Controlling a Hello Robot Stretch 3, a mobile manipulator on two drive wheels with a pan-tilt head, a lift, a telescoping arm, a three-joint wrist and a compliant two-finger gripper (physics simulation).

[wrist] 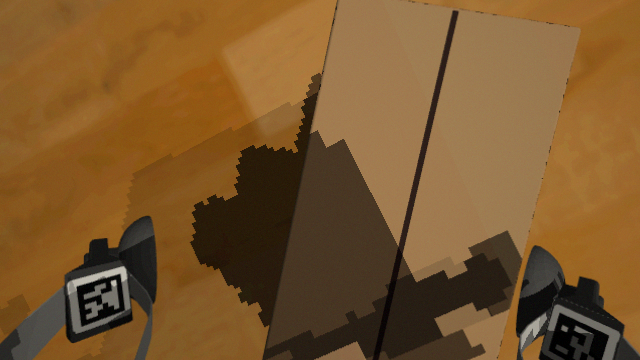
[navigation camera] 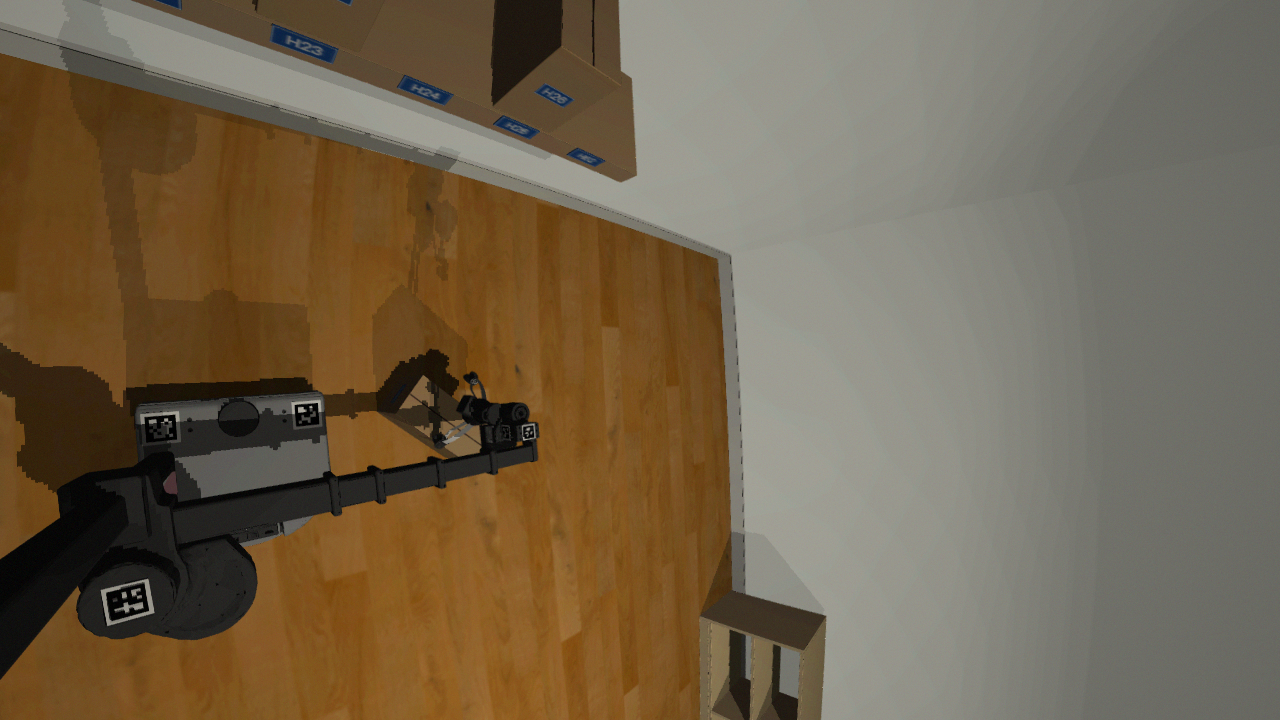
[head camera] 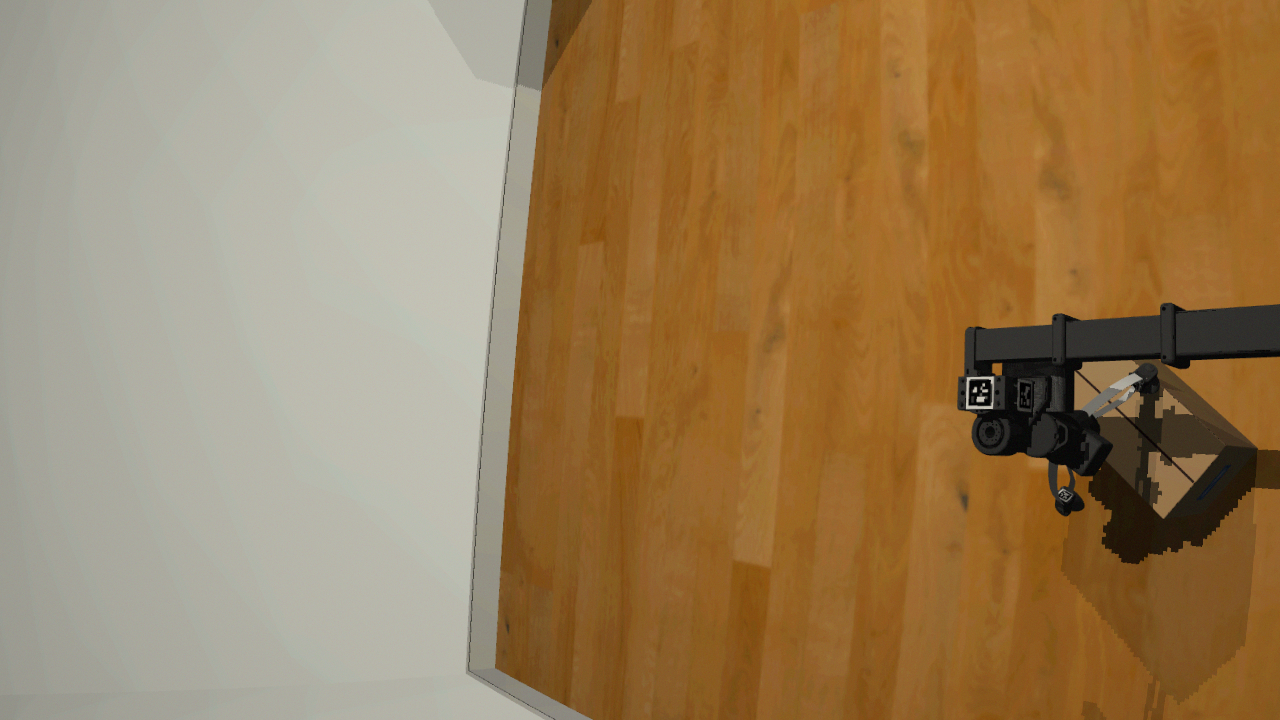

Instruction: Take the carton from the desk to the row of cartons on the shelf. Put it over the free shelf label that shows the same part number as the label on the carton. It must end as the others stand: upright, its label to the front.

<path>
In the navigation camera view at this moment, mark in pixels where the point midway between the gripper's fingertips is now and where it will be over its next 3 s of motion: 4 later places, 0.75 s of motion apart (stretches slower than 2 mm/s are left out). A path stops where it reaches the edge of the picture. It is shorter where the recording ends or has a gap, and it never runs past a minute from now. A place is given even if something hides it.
The gripper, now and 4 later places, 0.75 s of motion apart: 453,408; 465,407; 468,408; 455,423; 451,424
</path>
